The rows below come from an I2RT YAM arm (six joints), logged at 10 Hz.
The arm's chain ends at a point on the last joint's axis. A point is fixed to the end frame.
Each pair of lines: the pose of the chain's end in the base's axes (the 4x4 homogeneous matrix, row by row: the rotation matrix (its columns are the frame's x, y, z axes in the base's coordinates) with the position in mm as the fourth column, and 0 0 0 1 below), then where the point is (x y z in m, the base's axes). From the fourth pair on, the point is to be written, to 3 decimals.
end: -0.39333 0.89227 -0.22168 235.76; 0.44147 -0.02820 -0.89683 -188.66; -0.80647 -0.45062 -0.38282 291.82; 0 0 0 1
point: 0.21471 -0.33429 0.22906
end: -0.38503 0.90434 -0.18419 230.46; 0.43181 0.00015 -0.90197 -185.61; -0.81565 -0.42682 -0.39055 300.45; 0 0 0 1
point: 0.21550 -0.33162 0.23684
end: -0.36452 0.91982 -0.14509 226.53; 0.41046 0.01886 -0.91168 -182.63; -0.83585 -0.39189 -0.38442 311.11; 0 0 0 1
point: 0.21790 -0.32982 0.24906
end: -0.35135 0.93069 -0.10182 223.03; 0.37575 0.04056 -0.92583 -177.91; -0.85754 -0.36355 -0.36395 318.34; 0 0 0 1
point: 0.221 -0.327 0.260
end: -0.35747 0.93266 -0.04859 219.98; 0.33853 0.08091 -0.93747 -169.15; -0.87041 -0.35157 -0.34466 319.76; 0 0 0 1
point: 0.227 -0.319 0.265
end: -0.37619 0.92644 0.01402 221.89; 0.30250 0.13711 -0.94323 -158.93; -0.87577 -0.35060 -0.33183 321.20; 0 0 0 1
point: 0.239 -0.309 0.268
